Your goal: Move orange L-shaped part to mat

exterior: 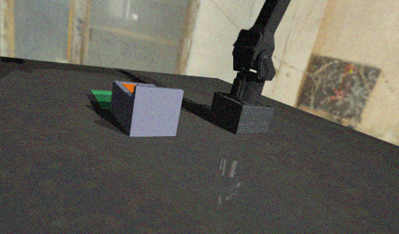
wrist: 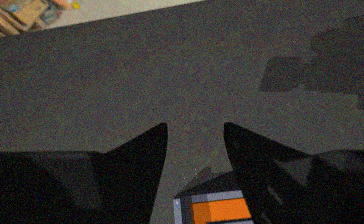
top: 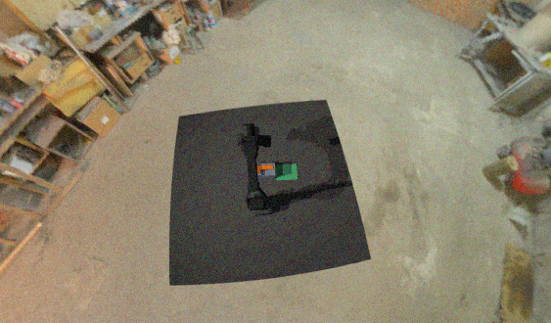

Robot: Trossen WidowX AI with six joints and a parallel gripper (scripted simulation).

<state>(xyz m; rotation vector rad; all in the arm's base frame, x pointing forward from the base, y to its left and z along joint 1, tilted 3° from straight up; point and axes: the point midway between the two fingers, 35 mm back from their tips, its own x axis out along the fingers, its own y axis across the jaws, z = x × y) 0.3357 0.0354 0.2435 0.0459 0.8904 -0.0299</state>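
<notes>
My gripper tip is 10 cm past the orange L-shaped part, 3 cm to the left of it and 25 cm above it. Also, from my gripper tip: green mat 10 cm behind, 20 cm to the right, 31 cm below.
</notes>
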